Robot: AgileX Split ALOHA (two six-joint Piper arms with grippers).
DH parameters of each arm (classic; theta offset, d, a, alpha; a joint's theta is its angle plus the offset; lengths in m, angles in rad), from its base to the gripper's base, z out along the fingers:
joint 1: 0 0.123 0 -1.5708
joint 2: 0.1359 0 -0.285 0
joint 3: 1.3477 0 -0.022 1.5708
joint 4: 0 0.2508 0 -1.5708
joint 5: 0 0 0.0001 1.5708
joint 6: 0 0.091 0 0
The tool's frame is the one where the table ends.
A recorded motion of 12 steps. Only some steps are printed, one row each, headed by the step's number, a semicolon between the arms.
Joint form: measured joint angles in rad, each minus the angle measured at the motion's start. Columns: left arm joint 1, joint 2, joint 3, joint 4, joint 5, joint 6; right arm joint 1, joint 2, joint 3, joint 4, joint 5, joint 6.
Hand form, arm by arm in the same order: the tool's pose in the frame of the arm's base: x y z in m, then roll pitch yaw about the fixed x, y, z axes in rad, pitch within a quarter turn. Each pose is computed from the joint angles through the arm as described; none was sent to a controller.
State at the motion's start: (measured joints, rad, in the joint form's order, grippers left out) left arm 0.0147 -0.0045 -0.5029 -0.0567 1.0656 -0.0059; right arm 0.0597 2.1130 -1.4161 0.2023 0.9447 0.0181
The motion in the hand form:
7: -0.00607 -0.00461 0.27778 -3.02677 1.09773 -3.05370; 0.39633 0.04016 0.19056 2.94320 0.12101 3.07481
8: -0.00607 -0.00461 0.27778 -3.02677 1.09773 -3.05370; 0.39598 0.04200 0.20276 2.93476 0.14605 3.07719
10: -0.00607 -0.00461 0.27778 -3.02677 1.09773 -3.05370; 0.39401 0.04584 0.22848 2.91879 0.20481 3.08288
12: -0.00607 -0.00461 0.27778 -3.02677 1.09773 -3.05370; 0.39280 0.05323 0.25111 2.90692 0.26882 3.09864
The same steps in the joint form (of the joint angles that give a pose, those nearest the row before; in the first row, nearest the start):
7: 0.0000 0.0000 0.0000 0.0000 0.0000 0.0000; 0.0000 -0.1285 -0.0414 0.0145 0.0519 -0.0095
8: 0.0000 0.0000 0.0000 0.0000 0.0000 0.0000; 0.0035 -0.1506 -0.0550 0.0191 0.0620 -0.0093
10: 0.0000 0.0000 0.0000 0.0000 0.0000 0.0000; 0.0117 -0.1986 -0.0810 0.0265 0.0761 -0.0094
12: 0.0000 0.0000 0.0000 0.0000 0.0000 0.0000; 0.0299 -0.2353 -0.1110 0.0298 0.0781 -0.0104

